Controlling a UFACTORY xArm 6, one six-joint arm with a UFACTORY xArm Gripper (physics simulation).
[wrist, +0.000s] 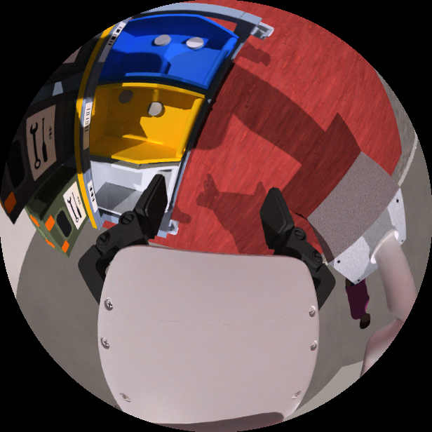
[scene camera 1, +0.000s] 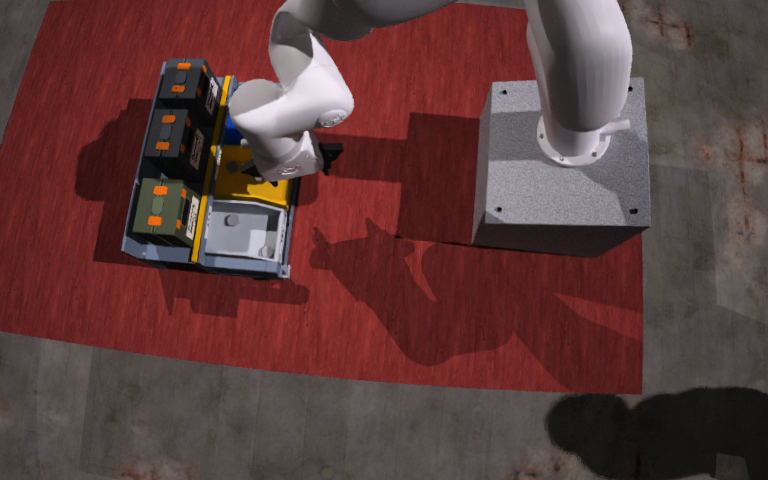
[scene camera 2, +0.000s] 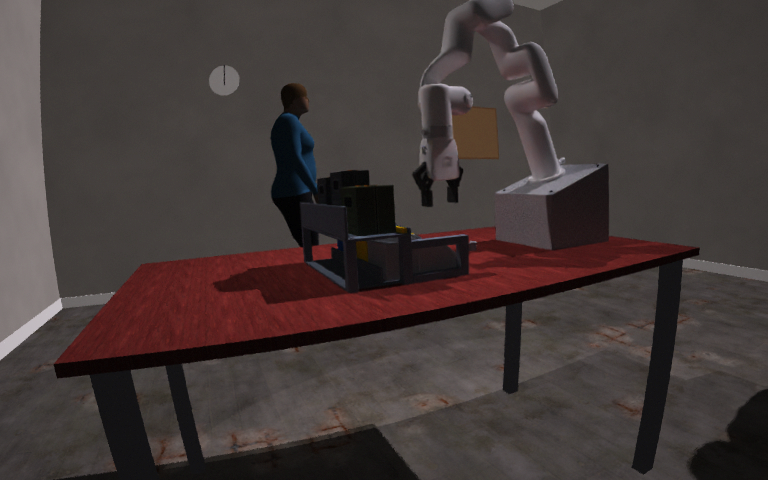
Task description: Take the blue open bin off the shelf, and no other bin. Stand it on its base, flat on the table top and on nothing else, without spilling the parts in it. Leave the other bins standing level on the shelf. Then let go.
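Frame: origin at the arm's base, x ahead, y right, z down, level; centimetres.
Where they show: gripper, fingertip midpoint: (scene camera 1: 300,173) (scene camera 2: 440,204); arm's base, link origin: (scene camera 1: 573,133) (scene camera 2: 547,177).
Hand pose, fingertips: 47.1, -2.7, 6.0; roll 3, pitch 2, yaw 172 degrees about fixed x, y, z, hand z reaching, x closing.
Each offset is from my fingertips to the top centre of the thing, as dx, dy, dz. Level surfaces: height alone.
The blue open bin {+11.1, +14.9, +6.1} (scene camera 1: 232,133) (wrist: 130,57) stands in the shelf's lower front row, at the end farthest from the green case. Two grey round parts (wrist: 161,40) (wrist: 194,43) show in it; the arm hides most of it in scene camera 1. The yellow bin {+12.5, +3.8, +6.1} (scene camera 1: 232,186) (wrist: 107,130) stands beside it, then the grey bin {+13.9, -7.3, +6.1} (scene camera 1: 240,237) (wrist: 112,197). All three stand in the shelf (scene camera 1: 243,264) (scene camera 2: 351,266) (wrist: 80,125). My gripper (scene camera 1: 290,166) (scene camera 2: 440,199) (wrist: 216,192) is open and empty, pointing down, high above the shelf's front side near the yellow bin.
Two black cases {+20.4, +16.7, -8.2} (scene camera 1: 189,84) {+21.8, +5.6, -9.2} (scene camera 1: 178,141) and a green case {+23.8, -6.1, -5.7} (scene camera 1: 164,212) (scene camera 2: 370,209) (wrist: 55,212) stand on the shelf's higher rear row. The red table top {dz +14.2} (scene camera 1: 368,339) (scene camera 2: 169,316) (wrist: 325,75) extends around it. The robot's base block (scene camera 1: 566,198) (scene camera 2: 523,220) (wrist: 355,195) faces the shelf's front.
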